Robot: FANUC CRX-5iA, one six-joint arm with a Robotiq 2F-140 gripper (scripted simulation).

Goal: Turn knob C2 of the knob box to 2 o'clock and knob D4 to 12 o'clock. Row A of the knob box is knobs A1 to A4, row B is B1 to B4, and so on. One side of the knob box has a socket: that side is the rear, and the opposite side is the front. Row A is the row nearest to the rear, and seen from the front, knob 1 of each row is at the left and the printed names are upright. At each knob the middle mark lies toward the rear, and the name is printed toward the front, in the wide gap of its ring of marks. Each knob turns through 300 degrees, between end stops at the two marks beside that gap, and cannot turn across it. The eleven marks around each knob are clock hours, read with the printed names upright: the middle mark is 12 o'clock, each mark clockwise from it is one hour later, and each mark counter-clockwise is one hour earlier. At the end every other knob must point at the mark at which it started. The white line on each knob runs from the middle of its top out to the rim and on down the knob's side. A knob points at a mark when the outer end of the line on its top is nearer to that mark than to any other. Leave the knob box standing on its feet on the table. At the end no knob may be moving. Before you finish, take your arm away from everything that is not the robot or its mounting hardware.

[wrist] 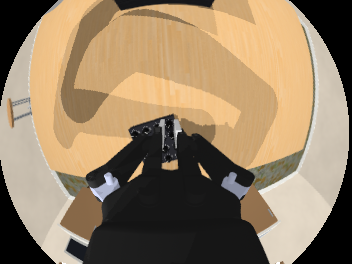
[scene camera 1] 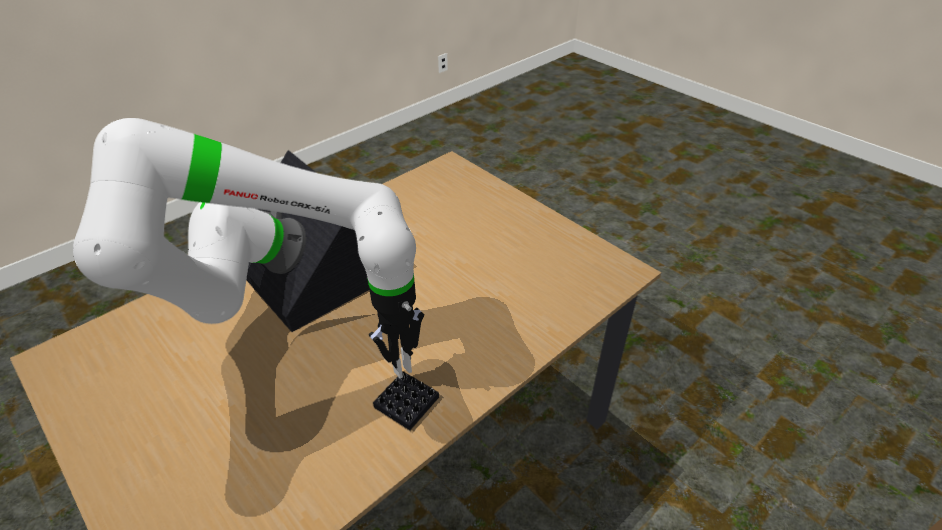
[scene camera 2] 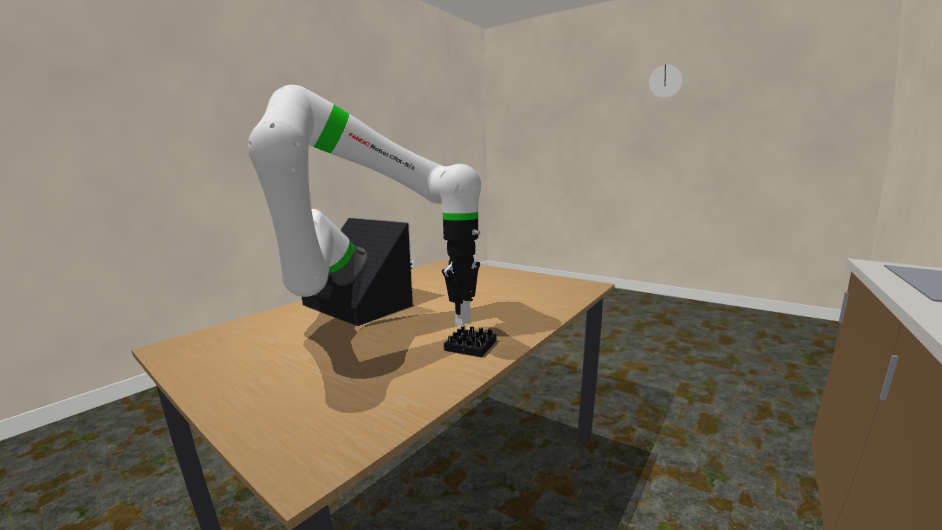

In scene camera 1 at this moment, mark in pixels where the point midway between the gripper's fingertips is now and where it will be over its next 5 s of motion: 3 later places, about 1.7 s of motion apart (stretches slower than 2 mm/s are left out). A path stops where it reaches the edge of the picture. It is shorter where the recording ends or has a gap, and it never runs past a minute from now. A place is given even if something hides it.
The gripper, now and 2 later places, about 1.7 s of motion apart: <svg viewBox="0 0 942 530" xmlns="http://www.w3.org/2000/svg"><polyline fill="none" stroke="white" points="402,371 402,369 397,329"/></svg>
